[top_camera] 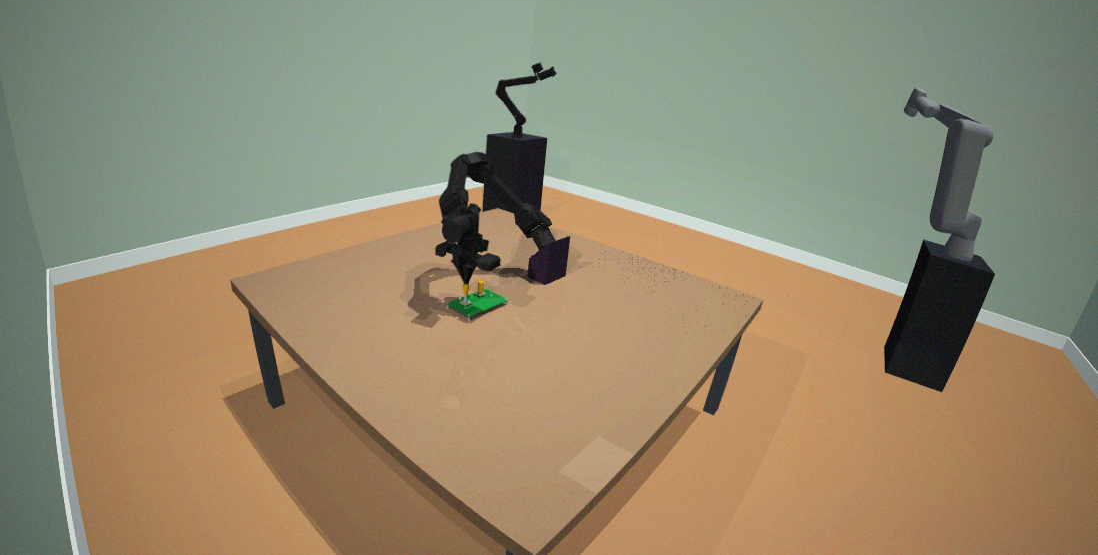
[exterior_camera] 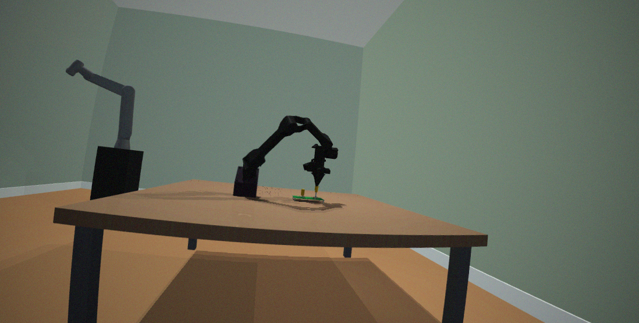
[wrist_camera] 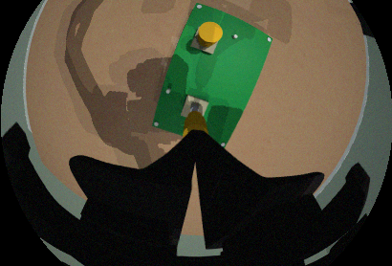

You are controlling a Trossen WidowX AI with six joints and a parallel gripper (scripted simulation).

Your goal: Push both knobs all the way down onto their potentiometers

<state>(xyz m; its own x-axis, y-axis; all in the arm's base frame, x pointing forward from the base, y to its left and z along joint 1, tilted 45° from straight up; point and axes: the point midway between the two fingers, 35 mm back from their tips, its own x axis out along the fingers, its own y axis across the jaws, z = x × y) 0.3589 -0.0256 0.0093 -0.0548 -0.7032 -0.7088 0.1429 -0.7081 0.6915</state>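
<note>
Right now my gripper tip is 1 cm above the knob.
</note>
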